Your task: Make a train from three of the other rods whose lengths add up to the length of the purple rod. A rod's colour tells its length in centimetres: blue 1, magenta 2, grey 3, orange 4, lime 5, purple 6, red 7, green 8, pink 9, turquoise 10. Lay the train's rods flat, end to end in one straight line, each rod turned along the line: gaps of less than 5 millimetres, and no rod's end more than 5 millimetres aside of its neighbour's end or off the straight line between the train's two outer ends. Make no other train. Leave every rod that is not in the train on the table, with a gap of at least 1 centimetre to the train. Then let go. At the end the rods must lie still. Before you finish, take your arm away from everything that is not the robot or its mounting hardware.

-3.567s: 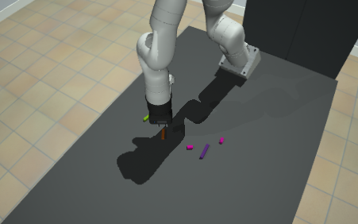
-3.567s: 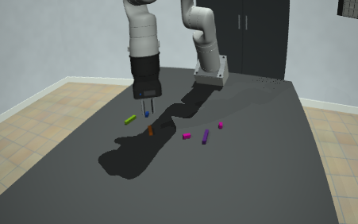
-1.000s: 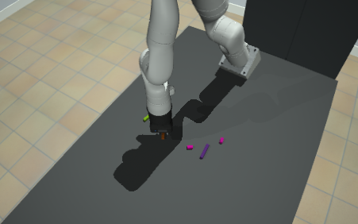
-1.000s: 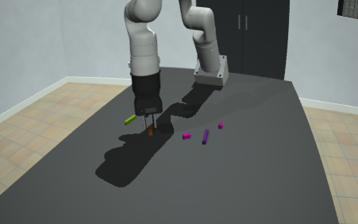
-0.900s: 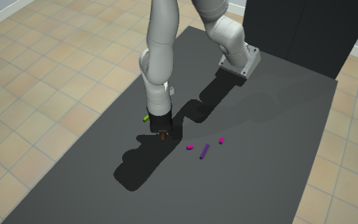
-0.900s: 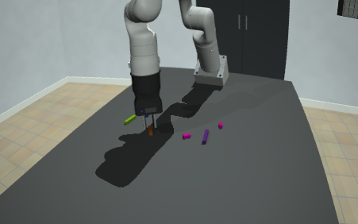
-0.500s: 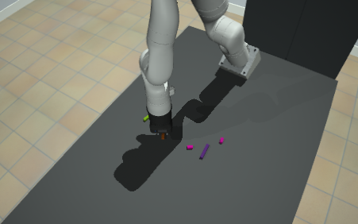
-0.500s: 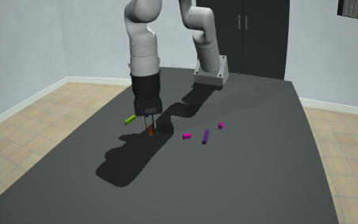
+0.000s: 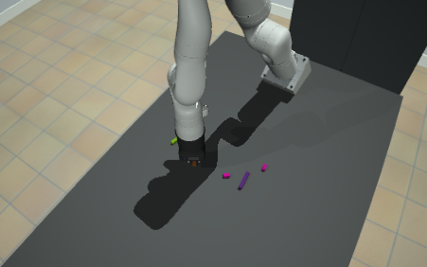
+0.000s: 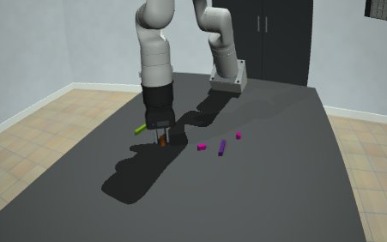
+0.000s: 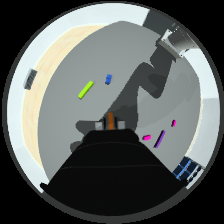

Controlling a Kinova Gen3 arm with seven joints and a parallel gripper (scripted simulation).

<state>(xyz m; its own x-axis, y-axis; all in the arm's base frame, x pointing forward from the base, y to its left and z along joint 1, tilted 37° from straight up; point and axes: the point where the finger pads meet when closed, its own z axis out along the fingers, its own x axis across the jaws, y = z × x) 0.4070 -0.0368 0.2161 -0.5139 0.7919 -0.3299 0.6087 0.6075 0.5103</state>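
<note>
My hand is 20 mm above the orange rod. Round my hand: lime rod 100 mm to the right, 30 mm behind, 20 mm below; purple rod 160 mm to the left, 40 mm behind, 20 mm below.
</note>
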